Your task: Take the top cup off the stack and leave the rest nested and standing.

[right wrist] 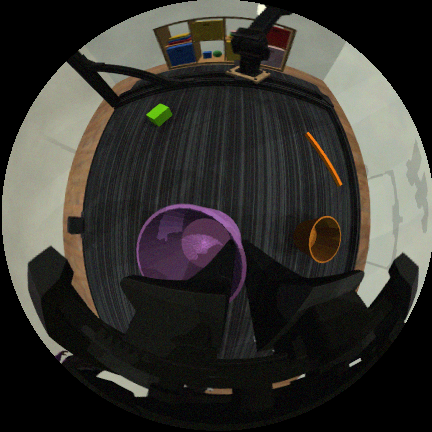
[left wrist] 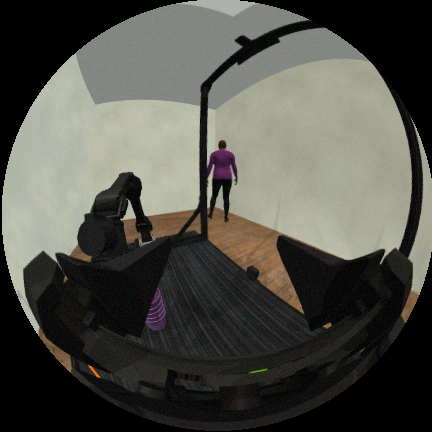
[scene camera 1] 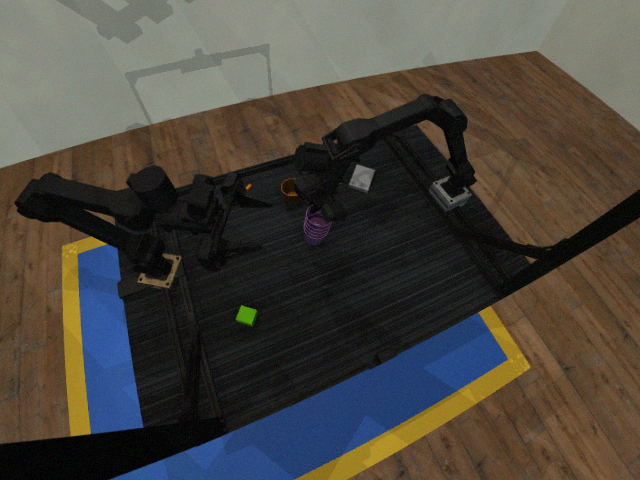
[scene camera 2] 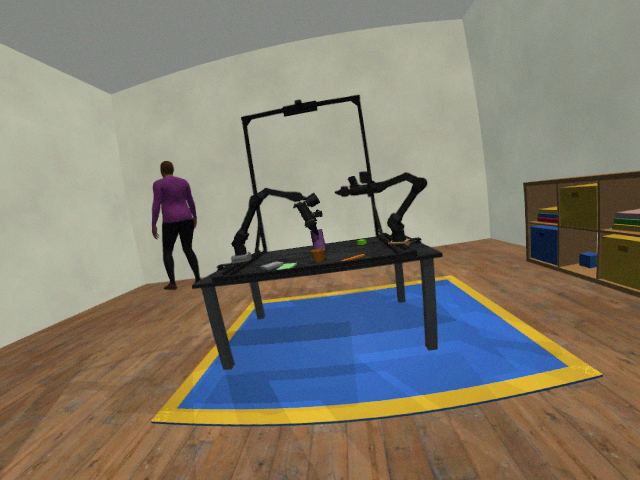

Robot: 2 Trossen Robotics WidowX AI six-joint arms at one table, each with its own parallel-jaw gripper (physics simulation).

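Where they show: left gripper, fingertip midpoint: [left wrist: 224, 241] [scene camera 1: 267, 224] [scene camera 2: 338, 192]; right gripper, fingertip midpoint: [right wrist: 237, 244] [scene camera 1: 310, 212] [scene camera 2: 318, 235]; left arm's base, link origin: [right wrist: 248, 70] [scene camera 1: 159, 268] [scene camera 2: 399, 240]; right arm's base, link origin: [left wrist: 146, 239] [scene camera 1: 452, 188] [scene camera 2: 240, 254].
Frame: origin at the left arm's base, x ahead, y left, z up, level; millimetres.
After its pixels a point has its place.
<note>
A stack of nested purple cups [scene camera 1: 314, 233] [left wrist: 156, 317] stands upright on the dark table, with several rims showing as rings. In the right wrist view the top cup [right wrist: 162, 250] @[x 451, y 156, z 91 mm] is open towards the camera, its rim bulging a little near the fingers. My right gripper [scene camera 1: 325, 211] [scene camera 2: 315, 231] @[x 407, y 204, z 93 mm] [right wrist: 237, 244] @[x 407, y 204, z 93 mm] is shut on the top cup's rim, one finger inside and one outside. How far this cup sits inside the stack is hard to tell. My left gripper [scene camera 1: 265, 227] @[x 350, y 1, z 324 mm] [scene camera 2: 338, 191] @[x 350, y 1, z 324 mm] [left wrist: 224, 241] @[x 350, y 1, z 324 mm] is open and empty, above the table and apart from the stack.
An orange cup [scene camera 1: 289, 191] @[x 314, y 355, z -21 mm] [scene camera 2: 317, 255] @[x 313, y 363, z 9 mm] [right wrist: 325, 240] @[x 320, y 362, z 0 mm] stands near the stack. An orange stick [scene camera 2: 353, 257] @[x 143, y 296, z -19 mm] [right wrist: 325, 160] @[x 153, y 298, z -21 mm], a green block [scene camera 1: 246, 315] @[x 281, y -89, z -1 mm] [right wrist: 159, 114] @[x 287, y -68, z -3 mm], a whitish block [scene camera 1: 361, 178] @[x 556, y 454, z -14 mm] and a light green sheet [scene camera 2: 286, 266] @[x 433, y 477, z -19 mm] lie on the table. A person [scene camera 2: 173, 206] stands behind.
</note>
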